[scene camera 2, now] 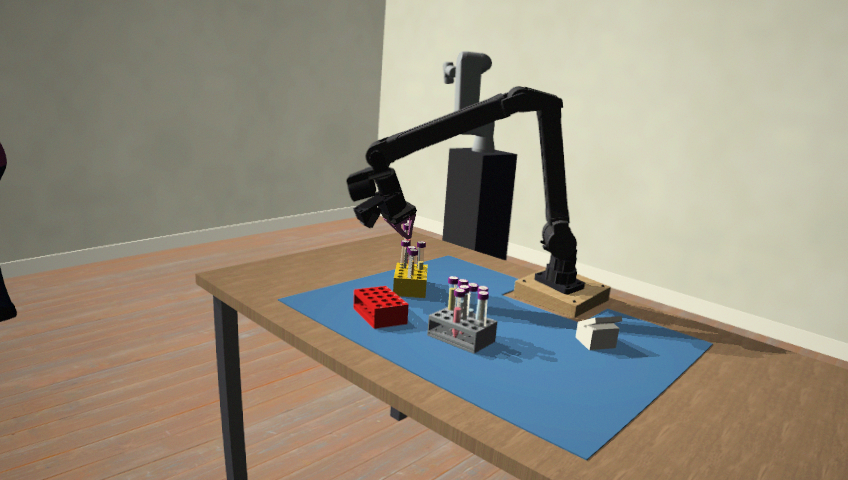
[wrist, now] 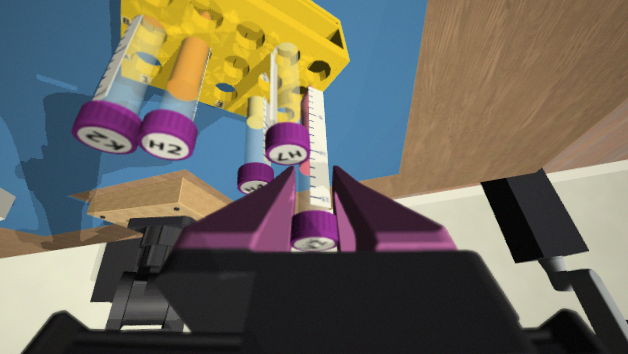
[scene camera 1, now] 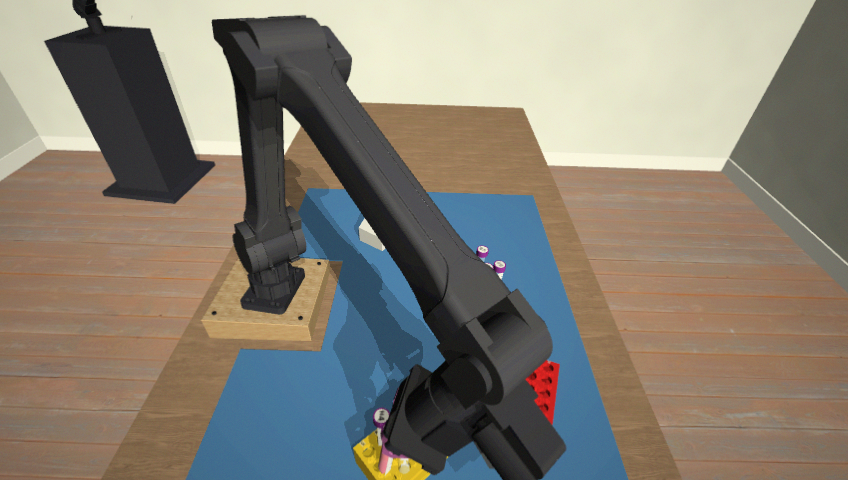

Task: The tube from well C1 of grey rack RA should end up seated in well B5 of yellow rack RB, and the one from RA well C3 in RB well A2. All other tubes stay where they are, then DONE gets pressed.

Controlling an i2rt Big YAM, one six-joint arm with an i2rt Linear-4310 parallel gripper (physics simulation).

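Places are measured from the arm's base along level axes (x ahead, y left, z up), in centimetres.
Pixels of known places: gripper, fingertip midpoint: (scene camera 2: pixel 407 237) (wrist: pixel 313 175) (scene camera 1: pixel 389 445); arm's base at its link origin: (scene camera 2: pixel 559 283) (wrist: pixel 172 224) (scene camera 1: pixel 275 290).
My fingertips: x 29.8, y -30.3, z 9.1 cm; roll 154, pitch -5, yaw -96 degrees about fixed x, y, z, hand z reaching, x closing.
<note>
For each thing: its top centre in the pictures, then the offset to it from my fingertips. "*": a spot on its surface instead. Level surfaces: height alone.
- purple-capped tube with pink liquid, top centre: (wrist: pixel 322 249) (scene camera 1: pixel 384 430) dy +0.0, dx -0.5, dz +3.8 cm
- yellow rack RB at its top centre: (wrist: pixel 236 67) (scene camera 1: pixel 406 441) (scene camera 2: pixel 411 271) dy +4.4, dx +1.4, dz -8.1 cm
- tube H7 at a spot on its surface: (wrist: pixel 287 144) * dy +1.0, dx +2.3, dz -0.6 cm
- H2 at a spot on its surface: (wrist: pixel 169 135) * dy +5.8, dx +4.1, dz -0.7 cm
- H4 at a spot on its surface: (wrist: pixel 255 177) (scene camera 1: pixel 389 420) * dy +3.6, dx -0.8, dz -0.8 cm
- Grey rack RA at its top centre: (scene camera 2: pixel 463 318) dy +35.5, dx +11.2, dz -8.1 cm
- white box at its top centre: (scene camera 2: pixel 601 311) (scene camera 1: pixel 379 211) dy +54.9, dx -13.8, dz -5.1 cm
- red rack at its top centre: (scene camera 1: pixel 529 388) (scene camera 2: pixel 380 296) dy +15.7, dx +19.5, dz -8.1 cm
- blue mat at its surface level: dz -13.1 cm
My gripper (wrist: pixel 313 175) (scene camera 2: pixel 407 237) is shut on a purple-capped tube with pink liquid (wrist: pixel 320 145) (scene camera 1: pixel 386 461). The tube's lower end is at the column-5 end of yellow rack RB (wrist: pixel 327 32) (scene camera 1: pixel 364 453) (scene camera 2: pixel 410 287), next to tube H7 (wrist: pixel 287 144); whether it is inside a well cannot be told. Tubes K2 (wrist: pixel 107 127), H2 (wrist: pixel 169 135) and H4 (wrist: pixel 255 177) (scene camera 1: pixel 381 417) also stand in RB. Grey rack RA (scene camera 2: pixel 484 339) holds several purple-capped tubes; in scene camera 1 the arm mostly hides it. A white box (scene camera 2: pixel 604 337) (scene camera 1: pixel 370 235) stands beyond RA; its button is not visible.
A red rack (scene camera 2: pixel 389 317) (scene camera 1: pixel 555 386) stands between RB and the table's edge, near RA. The arm's wooden base block (scene camera 2: pixel 574 304) (scene camera 1: pixel 261 330) is on the far side of the blue mat (scene camera 2: pixel 553 410). The standing tubes in RB crowd the fingers.
</note>
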